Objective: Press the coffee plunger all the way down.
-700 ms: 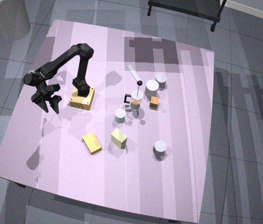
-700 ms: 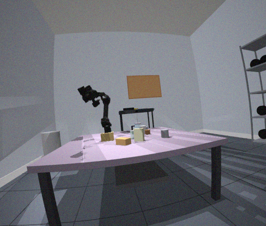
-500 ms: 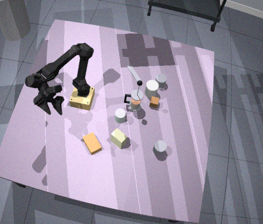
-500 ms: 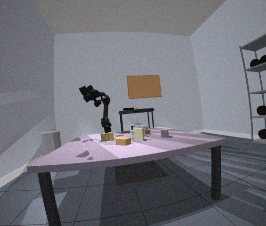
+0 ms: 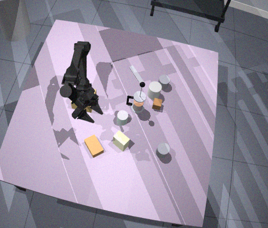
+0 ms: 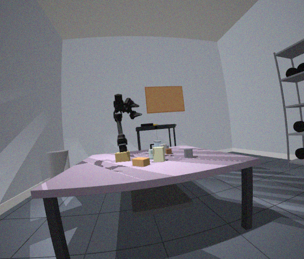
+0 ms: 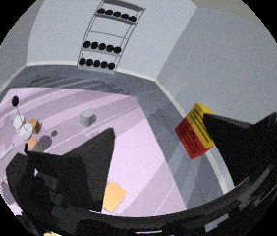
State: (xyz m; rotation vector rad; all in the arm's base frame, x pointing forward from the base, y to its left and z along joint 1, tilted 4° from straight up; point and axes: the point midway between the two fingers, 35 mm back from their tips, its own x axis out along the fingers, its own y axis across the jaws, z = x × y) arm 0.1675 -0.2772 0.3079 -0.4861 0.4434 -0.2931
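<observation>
Right now my gripper tip is 130 mm short of the glass coffee press, 320 mm to the right of it and 260 mm above it. Also, from my gripper tip: pale cylinder: 80 mm ahead, 200 mm to the left, 360 mm below; then orange block: 30 mm behind, 10 mm to the right, 370 mm below; then orange cube: 260 mm ahead, 370 mm to the left, 370 mm below.
</observation>
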